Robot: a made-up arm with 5 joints.
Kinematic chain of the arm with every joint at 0, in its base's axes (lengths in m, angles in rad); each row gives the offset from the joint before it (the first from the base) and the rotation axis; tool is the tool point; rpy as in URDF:
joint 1: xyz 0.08 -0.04 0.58 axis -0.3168 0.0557 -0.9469
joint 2: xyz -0.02 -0.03 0 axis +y
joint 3: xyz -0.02 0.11 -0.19 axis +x
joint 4: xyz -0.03 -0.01 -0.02 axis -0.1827 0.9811 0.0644
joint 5: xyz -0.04 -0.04 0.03 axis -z
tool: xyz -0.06 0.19 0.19 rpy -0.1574 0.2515 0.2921
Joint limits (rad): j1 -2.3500..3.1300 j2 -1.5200..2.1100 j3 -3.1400..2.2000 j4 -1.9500..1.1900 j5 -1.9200..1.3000
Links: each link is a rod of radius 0.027 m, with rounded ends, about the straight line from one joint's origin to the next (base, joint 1, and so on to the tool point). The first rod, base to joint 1, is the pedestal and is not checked.
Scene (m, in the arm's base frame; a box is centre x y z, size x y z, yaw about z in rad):
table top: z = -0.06
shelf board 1: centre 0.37 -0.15 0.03 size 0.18 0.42 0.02 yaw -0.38
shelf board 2: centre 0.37 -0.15 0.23 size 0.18 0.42 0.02 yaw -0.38
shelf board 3: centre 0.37 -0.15 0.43 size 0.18 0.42 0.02 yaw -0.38
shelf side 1: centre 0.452 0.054 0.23 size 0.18 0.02 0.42 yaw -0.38
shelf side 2: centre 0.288 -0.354 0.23 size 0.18 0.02 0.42 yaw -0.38
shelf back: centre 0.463 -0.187 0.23 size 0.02 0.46 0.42 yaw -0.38
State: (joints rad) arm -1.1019 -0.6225 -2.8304 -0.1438 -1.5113
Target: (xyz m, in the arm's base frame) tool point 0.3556 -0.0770 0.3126
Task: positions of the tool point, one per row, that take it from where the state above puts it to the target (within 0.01 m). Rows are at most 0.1 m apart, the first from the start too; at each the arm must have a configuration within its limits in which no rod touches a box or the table.
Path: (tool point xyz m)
1: -0.1517 0.1317 0.1636
2: -0.0816 0.1272 0.1352
3: -0.0059 0.1084 0.1262
4: 0.0675 0.0776 0.1403
5: 0.1307 0.0409 0.1785
6: 0.1774 0.0066 0.2380
7: 0.2042 -0.0165 0.3126
8: 0.2480 -0.0277 0.2986
9: 0.2997 -0.0467 0.2972
10: 0.3556 -0.0770 0.3126

